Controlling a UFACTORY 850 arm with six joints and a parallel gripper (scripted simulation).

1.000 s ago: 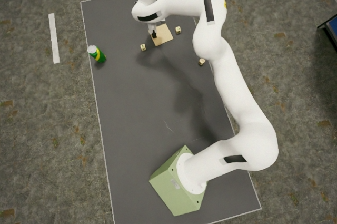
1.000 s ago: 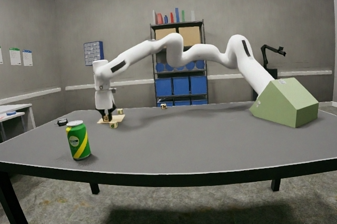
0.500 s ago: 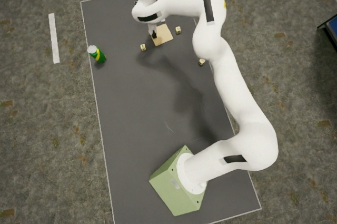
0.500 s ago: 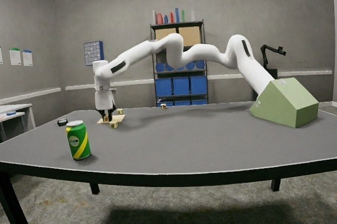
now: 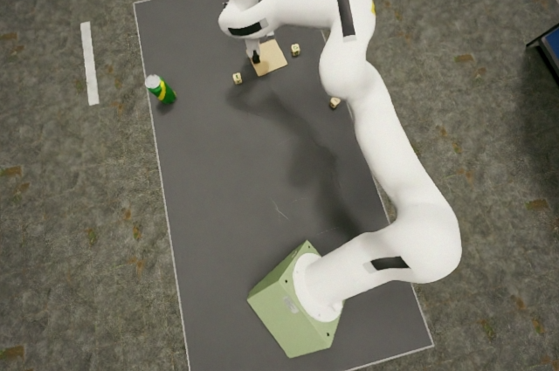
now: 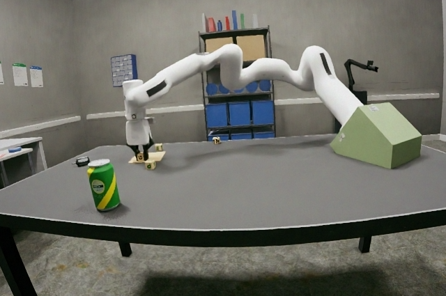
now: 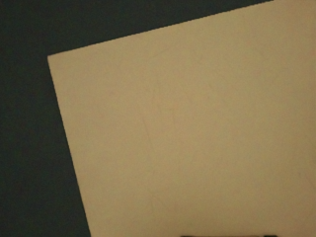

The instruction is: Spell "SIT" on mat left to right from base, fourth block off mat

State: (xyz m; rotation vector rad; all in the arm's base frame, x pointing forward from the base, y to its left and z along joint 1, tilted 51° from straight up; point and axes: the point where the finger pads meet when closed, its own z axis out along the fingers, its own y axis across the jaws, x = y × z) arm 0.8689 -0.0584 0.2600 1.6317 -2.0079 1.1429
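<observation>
Right now my hand is 20 mm past the tan mat, 50 mm to the left of it and 20 mm above it. From my hand the other things lie so: small black object: 290 mm ahead, 20 mm to the right, 10 mm below; yellow can: 20 mm ahead, 410 mm to the left, 40 mm above.
</observation>
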